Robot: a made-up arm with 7 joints.
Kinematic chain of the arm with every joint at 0, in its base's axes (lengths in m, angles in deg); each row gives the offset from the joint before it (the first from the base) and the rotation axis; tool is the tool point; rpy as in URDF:
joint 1: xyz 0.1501 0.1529 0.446 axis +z
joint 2: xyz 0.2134 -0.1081 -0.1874 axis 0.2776 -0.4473 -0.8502
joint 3: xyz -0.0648 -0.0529 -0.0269 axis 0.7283 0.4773 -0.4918
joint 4: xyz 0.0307 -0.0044 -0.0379 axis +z
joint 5: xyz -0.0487 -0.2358 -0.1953 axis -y
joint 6: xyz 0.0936 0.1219 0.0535 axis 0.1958 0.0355 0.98
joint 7: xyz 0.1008 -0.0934 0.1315 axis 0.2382 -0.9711 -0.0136
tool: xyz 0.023 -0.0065 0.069 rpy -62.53 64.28 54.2
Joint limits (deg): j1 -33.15..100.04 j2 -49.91..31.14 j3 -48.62..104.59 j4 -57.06..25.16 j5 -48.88..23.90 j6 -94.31..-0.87 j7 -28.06..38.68
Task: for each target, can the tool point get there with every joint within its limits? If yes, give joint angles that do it. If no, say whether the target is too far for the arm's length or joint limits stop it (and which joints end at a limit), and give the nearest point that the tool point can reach.
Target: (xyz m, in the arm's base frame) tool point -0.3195 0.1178 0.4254
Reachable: no: joint limits stop it (at a limit: joint 1, joint 2, joint 3, joint 4, joint 5, joint 7) | nearest point -0.1915 0.0180 0.2745 | short by 0.222 m
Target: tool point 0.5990 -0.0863 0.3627
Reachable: yes | joints 24.70 -32.16 -29.02 -49.10 -18.25 -59.08 -16.58
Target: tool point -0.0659 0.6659 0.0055
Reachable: no: joint limits stop it (at a limit: joint 1, joint 2, joint 3, joint 5, joint 7) | nearest point -0.0054 0.6348 0.0250 | short by 0.071 m
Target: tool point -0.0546 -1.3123 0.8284
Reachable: no: too far | nearest point 0.1745 -0.5002 0.2866 | short by 1.003 m
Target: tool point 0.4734 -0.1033 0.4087
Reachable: yes | joints 15.30 -5.95 -33.35 -4.37 14.05 -30.67 5.34
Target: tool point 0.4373 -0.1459 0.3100
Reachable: yes | joints 19.22 -12.96 -0.45 -4.75 11.26 -61.90 26.19
